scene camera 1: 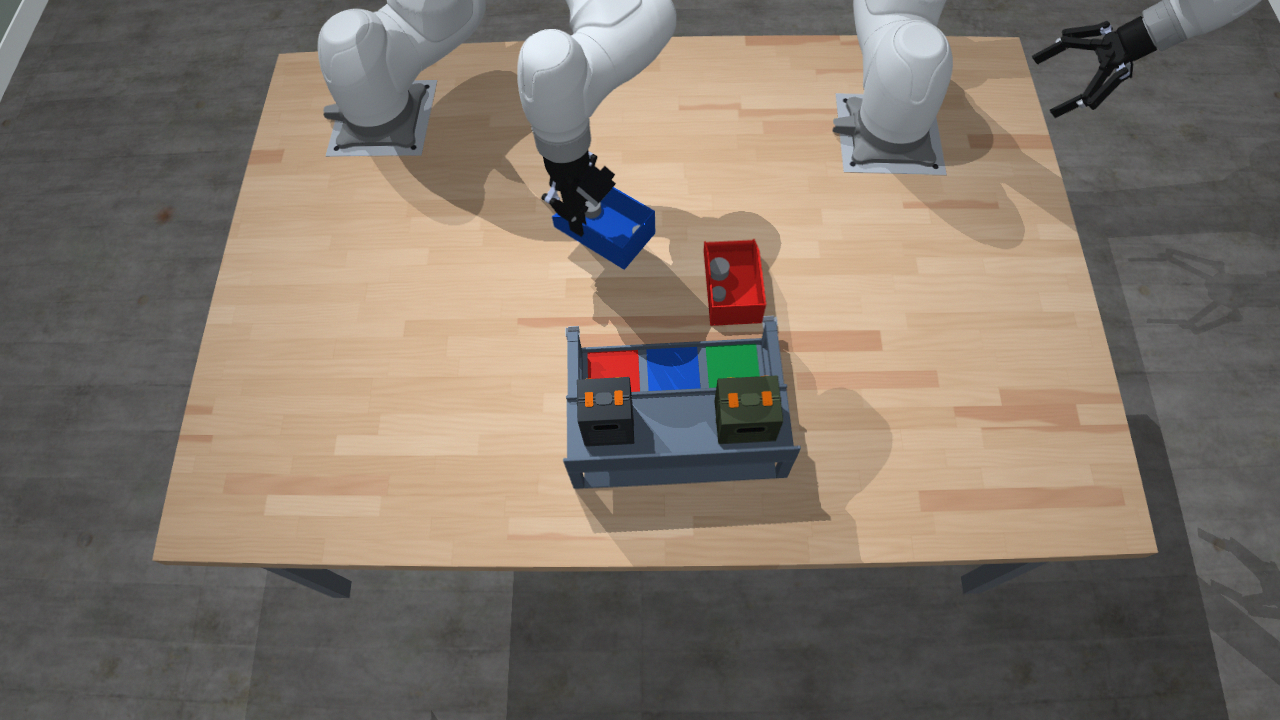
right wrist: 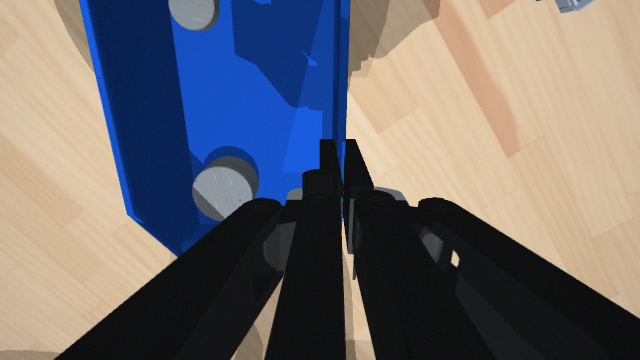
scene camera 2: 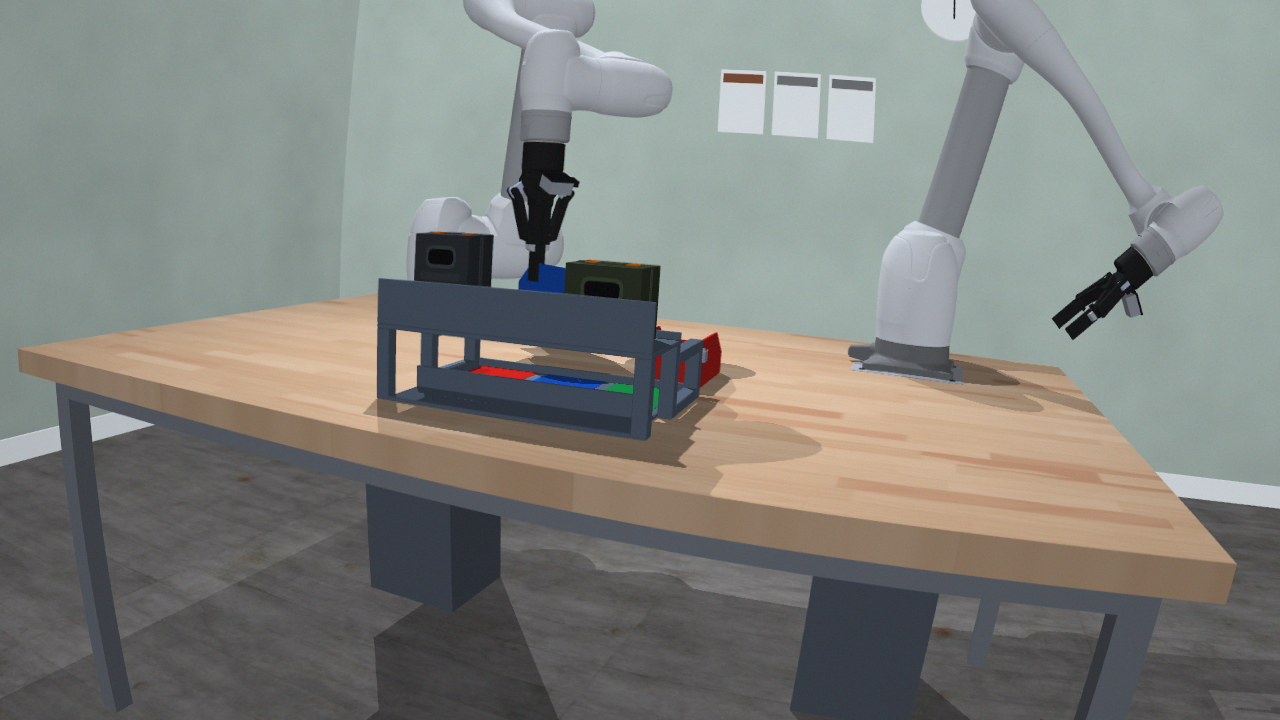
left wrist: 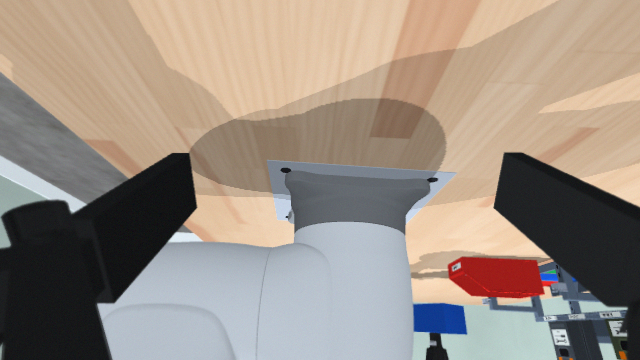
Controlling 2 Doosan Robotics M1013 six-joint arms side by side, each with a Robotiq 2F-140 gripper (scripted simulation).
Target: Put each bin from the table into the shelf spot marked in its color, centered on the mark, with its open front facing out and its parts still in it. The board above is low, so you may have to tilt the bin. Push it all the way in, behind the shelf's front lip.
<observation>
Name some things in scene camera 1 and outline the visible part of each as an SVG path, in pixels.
My left gripper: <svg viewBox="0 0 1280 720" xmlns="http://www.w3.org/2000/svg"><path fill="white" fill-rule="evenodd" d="M1142 16L1120 26L1114 32L1112 32L1113 28L1109 21L1098 25L1062 30L1062 37L1057 39L1055 44L1032 55L1037 65L1061 53L1066 48L1093 50L1098 56L1099 70L1084 93L1050 109L1050 113L1055 118L1078 107L1085 108L1089 106L1092 110L1096 109L1121 82L1130 78L1131 73L1125 67L1128 62L1136 61L1157 50L1146 30ZM1105 35L1103 39L1082 39L1086 37Z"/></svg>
My right gripper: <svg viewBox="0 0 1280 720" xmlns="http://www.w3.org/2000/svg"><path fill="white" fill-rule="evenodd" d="M543 157L545 168L550 176L549 185L551 188L547 194L544 193L541 199L550 204L559 216L569 221L569 227L572 232L582 237L584 235L582 223L587 225L584 212L588 210L586 206L586 201L588 200L576 191L578 186L574 179L581 176L588 167L592 169L595 166L597 155L587 151L580 159L569 163L554 163Z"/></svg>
A red bin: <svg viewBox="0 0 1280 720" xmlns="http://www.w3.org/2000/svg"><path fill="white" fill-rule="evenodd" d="M755 239L721 242L704 241L710 326L762 323L766 299L760 251ZM715 286L722 286L726 289L726 297L721 302L713 300L712 289ZM716 257L723 257L730 263L729 275L722 281L716 281L711 278L710 262Z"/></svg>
A blue bin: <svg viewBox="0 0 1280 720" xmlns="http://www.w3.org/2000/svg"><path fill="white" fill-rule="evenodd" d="M552 216L555 228L624 270L655 235L655 211L615 187L602 199L601 214L596 218L585 217L586 224L582 223L584 231L582 237L570 231L568 221L557 214Z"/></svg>
</observation>
